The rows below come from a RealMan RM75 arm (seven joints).
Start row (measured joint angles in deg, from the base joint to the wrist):
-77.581, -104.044, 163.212, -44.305, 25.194, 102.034, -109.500
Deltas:
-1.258, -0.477, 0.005, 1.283, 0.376, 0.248, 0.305
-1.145, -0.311, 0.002, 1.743, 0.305, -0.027, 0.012
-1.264, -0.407, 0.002, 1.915, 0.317, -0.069, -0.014
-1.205, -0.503, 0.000, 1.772, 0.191, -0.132, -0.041
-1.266, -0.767, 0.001, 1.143, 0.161, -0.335, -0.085
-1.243, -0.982, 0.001, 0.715, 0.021, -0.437, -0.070
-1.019, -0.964, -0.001, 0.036, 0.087, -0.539, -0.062
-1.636, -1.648, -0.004, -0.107, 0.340, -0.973, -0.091
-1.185, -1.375, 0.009, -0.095, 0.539, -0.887, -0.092
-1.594, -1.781, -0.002, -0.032, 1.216, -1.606, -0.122
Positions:
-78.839, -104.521, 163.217, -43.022, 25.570, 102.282, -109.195
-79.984, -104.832, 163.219, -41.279, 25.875, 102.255, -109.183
-81.248, -105.239, 163.221, -39.364, 26.192, 102.186, -109.197
-82.453, -105.742, 163.221, -37.592, 26.383, 102.054, -109.238
-83.719, -106.509, 163.222, -36.449, 26.544, 101.719, -109.323
-84.962, -107.491, 163.223, -35.734, 26.565, 101.282, -109.393
-85.981, -108.455, 163.222, -35.698, 26.652, 100.743, -109.455
-87.617, -110.103, 163.218, -35.805, 26.992, 99.770, -109.546
-88.802, -111.478, 163.227, -35.900, 27.531, 98.883, -109.638
-90.396, -113.259, 163.225, -35.932, 28.747, 97.277, -109.760

